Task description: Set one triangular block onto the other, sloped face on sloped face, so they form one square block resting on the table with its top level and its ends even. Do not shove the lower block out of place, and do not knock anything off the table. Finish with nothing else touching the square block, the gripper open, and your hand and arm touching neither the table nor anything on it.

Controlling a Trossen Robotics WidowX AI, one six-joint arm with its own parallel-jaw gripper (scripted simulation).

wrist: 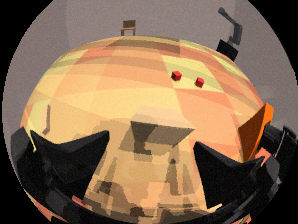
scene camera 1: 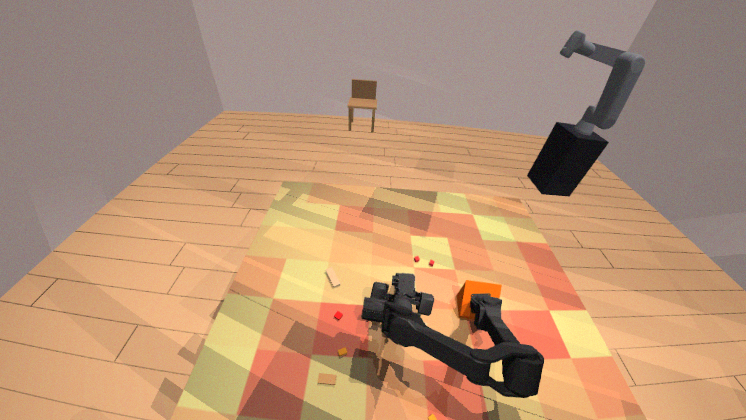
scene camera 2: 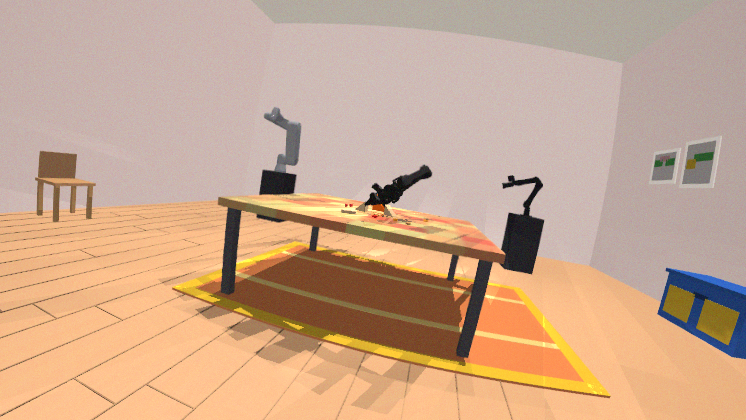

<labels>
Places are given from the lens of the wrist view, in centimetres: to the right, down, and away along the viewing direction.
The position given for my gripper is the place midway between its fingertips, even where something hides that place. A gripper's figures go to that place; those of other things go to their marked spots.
my gripper [wrist: 153, 141]: 0, 3, 9
wedge-shaped block [wrist: 156, 125]: 0, 1, 9
</labels>
